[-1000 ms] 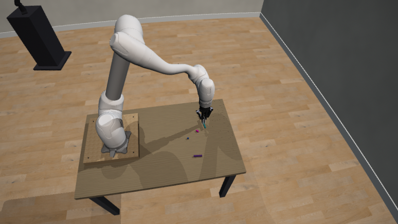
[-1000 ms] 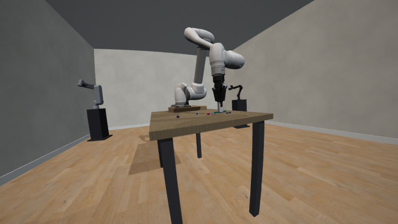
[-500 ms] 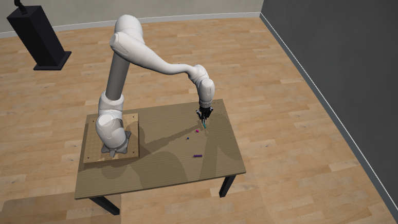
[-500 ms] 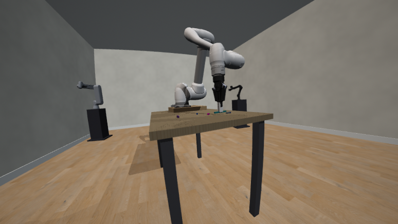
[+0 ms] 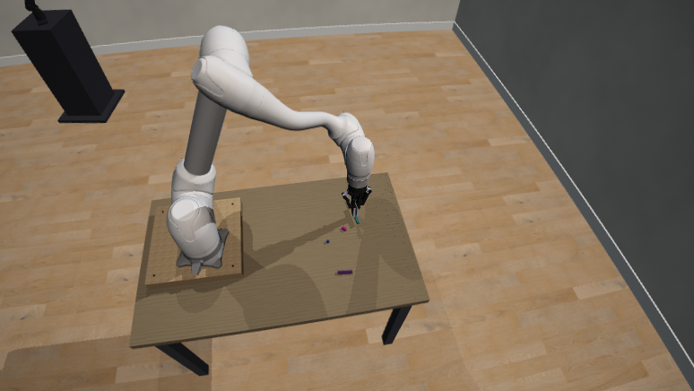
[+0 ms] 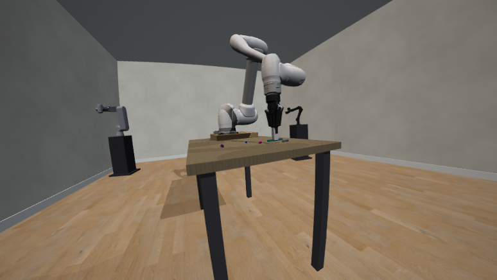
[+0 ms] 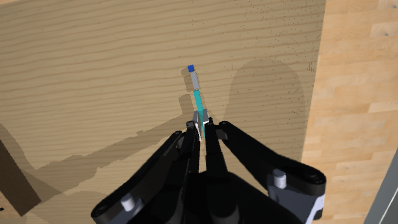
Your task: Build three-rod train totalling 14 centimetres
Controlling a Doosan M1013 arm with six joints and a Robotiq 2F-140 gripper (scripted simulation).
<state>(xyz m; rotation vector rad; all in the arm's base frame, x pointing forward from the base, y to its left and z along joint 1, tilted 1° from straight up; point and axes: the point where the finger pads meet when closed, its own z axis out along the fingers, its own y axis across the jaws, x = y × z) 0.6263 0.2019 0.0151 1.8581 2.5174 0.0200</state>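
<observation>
Now: the grey rod 7 cm to the left of my hand, 5 cm below it and 2 cm behind it. Also, from my hand: purple rod (28 cm to the right, 5 cm below, 4 cm behind); turquoise rod (3 cm below); magenta rod (7 cm to the right, 5 cm below, 5 cm behind).
</observation>
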